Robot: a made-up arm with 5 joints.
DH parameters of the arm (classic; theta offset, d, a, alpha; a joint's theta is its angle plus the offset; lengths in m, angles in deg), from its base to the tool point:
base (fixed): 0 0.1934 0 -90
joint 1: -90 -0.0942 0.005 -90
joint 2: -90 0.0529 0.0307 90
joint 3: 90 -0.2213 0.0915 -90
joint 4: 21.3 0 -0.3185 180
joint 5: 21.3 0.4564 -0.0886 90
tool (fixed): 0 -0.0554 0 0
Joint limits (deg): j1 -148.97..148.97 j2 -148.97..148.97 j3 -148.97..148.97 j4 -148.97..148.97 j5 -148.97..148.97
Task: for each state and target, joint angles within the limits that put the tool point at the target. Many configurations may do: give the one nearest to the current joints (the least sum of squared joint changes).
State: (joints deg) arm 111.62 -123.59 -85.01 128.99 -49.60
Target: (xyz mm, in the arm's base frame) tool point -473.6 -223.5 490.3
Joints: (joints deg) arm 86.70 -102.76 -78.78 101.35 -59.07
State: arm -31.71 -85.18 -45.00 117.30 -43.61
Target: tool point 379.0 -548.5 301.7
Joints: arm -69.89 -132.42 -13.93 88.80 -37.13
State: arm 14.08 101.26 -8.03 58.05 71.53
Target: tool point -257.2 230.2 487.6
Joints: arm -25.94 69.68 -24.72 71.69 55.20
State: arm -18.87 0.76 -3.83 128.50 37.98
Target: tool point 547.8 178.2 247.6
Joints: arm -24.34 -9.14 28.13 106.23 47.24
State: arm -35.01 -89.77 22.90 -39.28 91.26
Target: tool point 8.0 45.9 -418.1
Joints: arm -13.14 -110.43 7.56 -24.47 86.65
